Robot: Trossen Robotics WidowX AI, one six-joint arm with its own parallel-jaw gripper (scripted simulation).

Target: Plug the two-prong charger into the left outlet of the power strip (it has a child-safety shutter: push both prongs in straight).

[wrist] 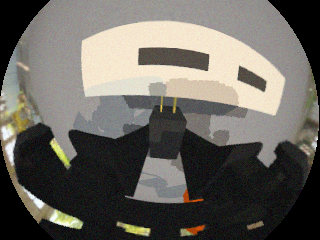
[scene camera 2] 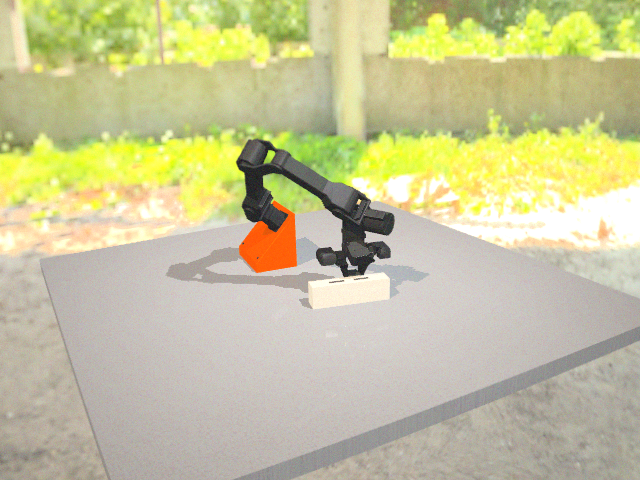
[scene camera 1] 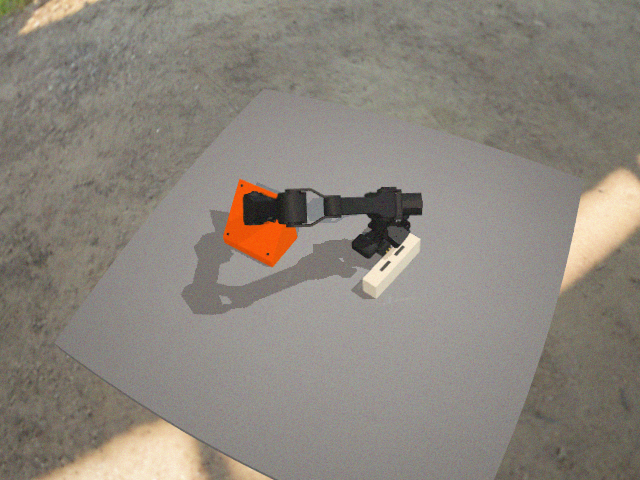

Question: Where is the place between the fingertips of my gripper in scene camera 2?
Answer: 353, 282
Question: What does my gripper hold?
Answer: A dark charger.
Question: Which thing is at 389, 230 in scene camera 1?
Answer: My gripper.
